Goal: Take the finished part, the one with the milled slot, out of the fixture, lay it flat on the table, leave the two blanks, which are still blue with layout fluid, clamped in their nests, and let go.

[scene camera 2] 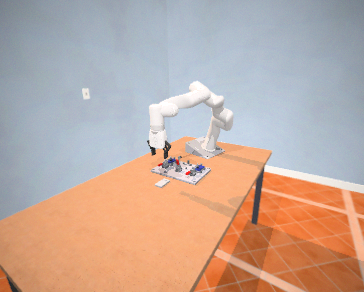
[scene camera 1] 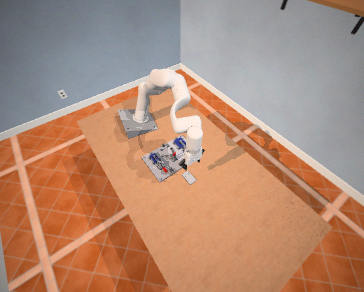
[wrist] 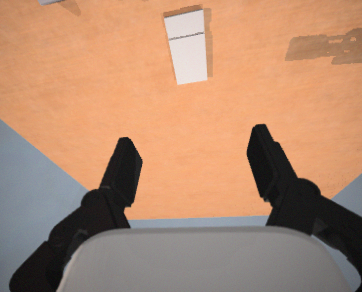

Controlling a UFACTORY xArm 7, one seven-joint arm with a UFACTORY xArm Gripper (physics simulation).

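Pixels of known places: gripper, fingertip midpoint: (scene camera 2: 159,156) (scene camera 1: 191,164) (wrist: 190,144); arm's base, origin of the base link: (scene camera 2: 208,147) (scene camera 1: 140,118).
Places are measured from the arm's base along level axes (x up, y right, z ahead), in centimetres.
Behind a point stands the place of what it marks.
Observation:
The finished part (scene camera 1: 189,177) {x -2.8, y -8.1, z 63.9 cm} (scene camera 2: 162,183) {x -2.8, y -9.0, z 64.6 cm} (wrist: 187,57) {x -2.8, y -7.8, z 64.2 cm}, a pale silver block with a dark slot line across it, lies flat on the table beside the fixture plate. My gripper (scene camera 1: 193,159) {x 14.4, y -8.0, z 64.8 cm} (scene camera 2: 159,151) {x 14.4, y -8.0, z 64.8 cm} (wrist: 190,144) {x 14.4, y -8.0, z 64.8 cm} is open and empty, raised above the table and apart from the part. The fixture plate (scene camera 1: 161,178) {x -2.0, y 8.3, z 56.1 cm} (scene camera 2: 188,179) carries the clamps. A blue blank (scene camera 1: 154,158) (scene camera 2: 199,168) sits at one side of the fixture, and another blue blank (scene camera 1: 180,143) (scene camera 2: 172,161) sits at the other. Clamp details are too small to tell.
The arm's grey base plate (scene camera 1: 131,125) {x 3.2, y 9.6, z 7.4 cm} (scene camera 2: 196,147) {x 1.7, y 5.6, z 9.7 cm} stands on the table (scene camera 1: 215,225) {x -3.8, y -5.8, z 96.4 cm} (scene camera 2: 115,225) {x -3.8, y -17.5, z 101.8 cm} behind the fixture. Red-tipped clamps stand up from the fixture. A corner of a grey object shows at the top left of the wrist view.

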